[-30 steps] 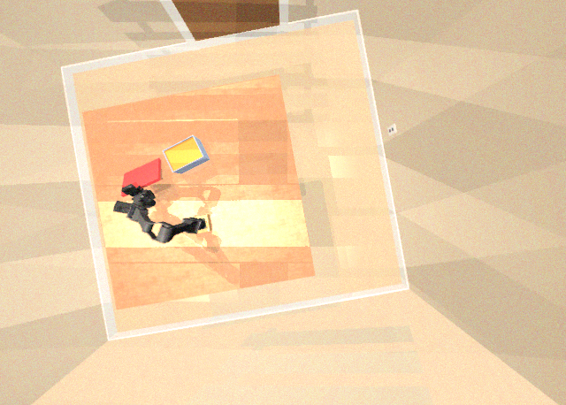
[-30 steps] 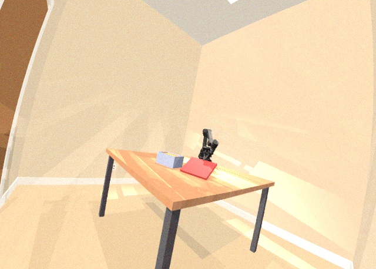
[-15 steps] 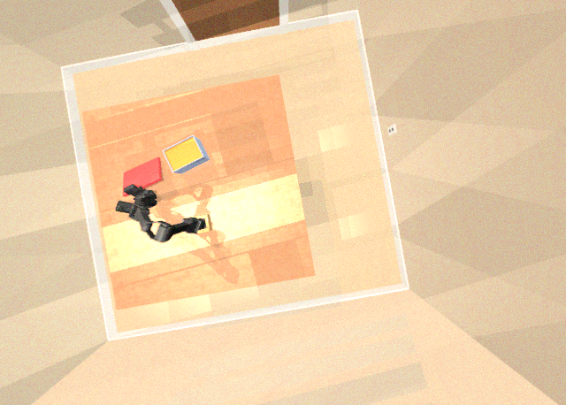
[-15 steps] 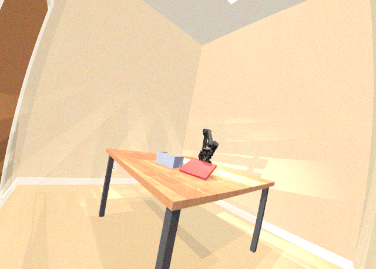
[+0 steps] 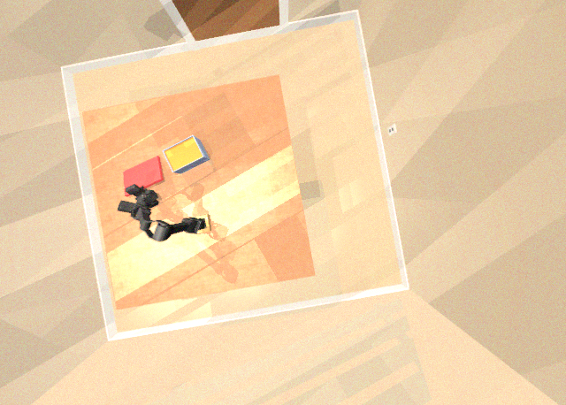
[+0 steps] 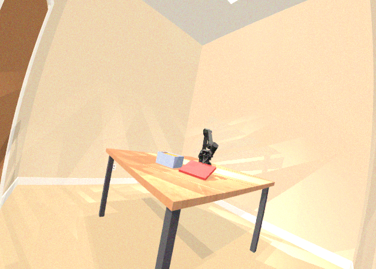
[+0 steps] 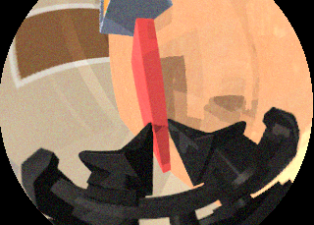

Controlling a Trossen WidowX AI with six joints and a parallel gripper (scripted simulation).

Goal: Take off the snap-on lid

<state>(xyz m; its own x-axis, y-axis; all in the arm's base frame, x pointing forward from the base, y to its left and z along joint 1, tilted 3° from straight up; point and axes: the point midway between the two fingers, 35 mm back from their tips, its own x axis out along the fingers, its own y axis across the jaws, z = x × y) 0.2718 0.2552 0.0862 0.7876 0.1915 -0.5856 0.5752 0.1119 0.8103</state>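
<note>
My gripper tip is 8 cm short of the lid, 1 cm to the right of it and 3 cm above it. Round my gripper tip: storage box (13 cm ahead, 29 cm to the right, 3 cm below).
</note>
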